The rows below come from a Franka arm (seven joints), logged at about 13 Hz.
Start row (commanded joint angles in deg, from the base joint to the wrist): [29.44 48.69 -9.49 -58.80 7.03 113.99 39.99]
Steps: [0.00 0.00 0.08 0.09 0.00 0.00 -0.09]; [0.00 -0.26 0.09 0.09 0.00 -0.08 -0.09]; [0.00 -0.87 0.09 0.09 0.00 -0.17 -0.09]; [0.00 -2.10 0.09 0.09 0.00 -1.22 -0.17]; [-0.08 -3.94 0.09 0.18 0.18 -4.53 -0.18]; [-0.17 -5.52 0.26 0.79 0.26 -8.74 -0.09]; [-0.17 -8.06 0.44 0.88 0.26 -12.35 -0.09]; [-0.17 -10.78 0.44 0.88 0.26 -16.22 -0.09]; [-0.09 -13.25 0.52 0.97 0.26 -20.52 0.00]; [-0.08 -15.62 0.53 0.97 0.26 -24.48 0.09]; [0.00 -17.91 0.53 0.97 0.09 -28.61 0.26]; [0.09 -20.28 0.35 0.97 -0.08 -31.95 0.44]
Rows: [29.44 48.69 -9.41 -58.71 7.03 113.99 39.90]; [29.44 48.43 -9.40 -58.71 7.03 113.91 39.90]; [29.44 47.82 -9.40 -58.71 7.03 113.82 39.90]; [29.44 46.59 -9.40 -58.71 7.03 112.77 39.82]; [29.36 44.75 -9.40 -58.62 7.21 109.46 39.81]; [29.27 43.17 -9.23 -58.01 7.29 105.25 39.90]; [29.27 40.63 -9.05 -57.92 7.29 101.64 39.90]; [29.27 37.91 -9.05 -57.92 7.29 97.77 39.90]; [29.35 35.44 -8.97 -57.83 7.29 93.47 39.99]; [29.36 33.07 -8.96 -57.83 7.29 89.51 40.08]; [29.44 30.78 -8.96 -57.83 7.12 85.38 40.25]; [29.53 28.41 -9.14 -57.83 6.95 82.04 40.43]
